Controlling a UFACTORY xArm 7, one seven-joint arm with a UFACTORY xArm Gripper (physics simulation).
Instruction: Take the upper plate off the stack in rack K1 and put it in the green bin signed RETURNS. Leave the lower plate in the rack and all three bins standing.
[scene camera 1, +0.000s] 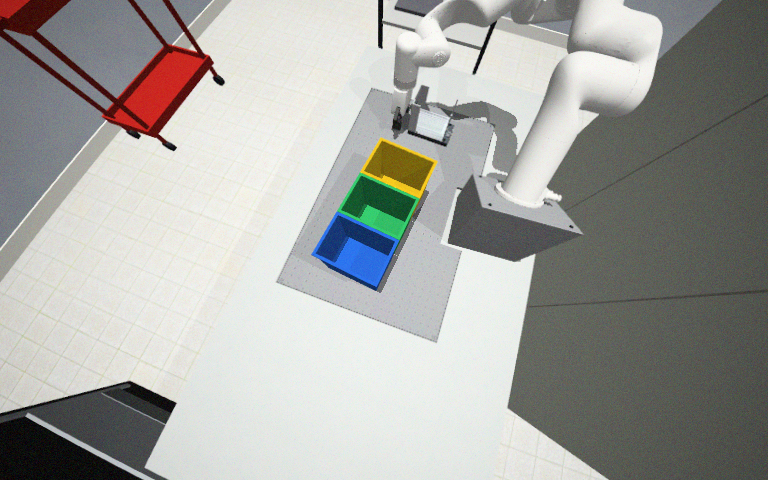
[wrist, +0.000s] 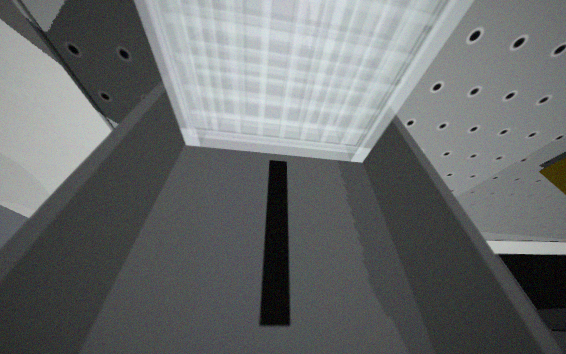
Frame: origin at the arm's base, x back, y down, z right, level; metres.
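Seen in the pictures: gripper, between the fingertips: (scene camera 1: 400, 120); arm's base, origin of its link: (scene camera 1: 517, 196).
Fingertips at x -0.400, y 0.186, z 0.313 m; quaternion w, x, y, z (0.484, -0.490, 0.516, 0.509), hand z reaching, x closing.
Note:
Offsets run from my fingertips to a thing's middle. Level surfaces: height alone.
The clear plate stack @(dx +0.113, dy -0.027, dz +0.001 m) (scene camera 1: 433, 124) (wrist: 290, 65) sits in the grey rack K1 @(dx +0.123, dy -0.056, dz +0.000 m) (scene camera 1: 422, 94) (wrist: 215, 225); the wrist view shows its white grid-like surface, and I cannot tell the two plates apart. My gripper (scene camera 1: 399, 125) is open and empty, just left of the rack in the scene view; its fingers do not show in the wrist view. The green bin @(dx +0.054, dy -0.077, dz -0.443 m) (scene camera 1: 376, 217) stands upright and empty between the yellow bin @(dx +0.073, dy -0.077, dz -0.313 m) (scene camera 1: 396, 161) (wrist: 557, 172) and the blue bin @(dx +0.035, dy -0.077, dz -0.572 m) (scene camera 1: 362, 257). The RETURNS sign and the K1 label cannot be read.
The bins stand in a row on the grey perforated board @(dy +0.013 m) (scene camera 1: 404, 308) (wrist: 492, 112), yellow nearest the rack. The board lies on the white table @(dy +0.026 m) (scene camera 1: 339, 384). The arm's grey base block (scene camera 1: 498, 226) is right of the bins. A red cart (scene camera 1: 164, 90) stands on the floor at left.

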